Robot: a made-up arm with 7 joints. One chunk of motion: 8 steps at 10 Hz.
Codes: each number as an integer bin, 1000 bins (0 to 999) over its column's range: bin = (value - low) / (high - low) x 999, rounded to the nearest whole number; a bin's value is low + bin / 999 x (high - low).
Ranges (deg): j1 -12..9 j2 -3..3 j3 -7..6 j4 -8..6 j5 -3..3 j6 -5..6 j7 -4..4
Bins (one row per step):
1: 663 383 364 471 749 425 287
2: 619 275 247 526 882 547 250
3: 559 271 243 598 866 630 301
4: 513 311 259 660 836 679 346
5: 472 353 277 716 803 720 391
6: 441 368 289 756 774 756 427
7: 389 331 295 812 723 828 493
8: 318 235 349 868 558 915 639
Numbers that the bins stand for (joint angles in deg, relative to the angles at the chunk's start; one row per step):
1: 1.94 -0.70 -2.26 -1.40 1.50 -0.32 -1.70
2: 1.01 -1.35 -3.79 -0.63 2.30 1.02 -2.00
3: -0.25 -1.37 -3.84 0.38 2.20 1.94 -1.59
4: -1.22 -1.13 -3.63 1.25 2.02 2.48 -1.23
5: -2.08 -0.88 -3.40 2.03 1.82 2.93 -0.87
6: -2.73 -0.79 -3.24 2.59 1.65 3.32 -0.58
7: -3.82 -1.01 -3.16 3.38 1.34 4.12 -0.05
8: -5.32 -1.59 -2.46 4.16 0.35 5.08 1.12

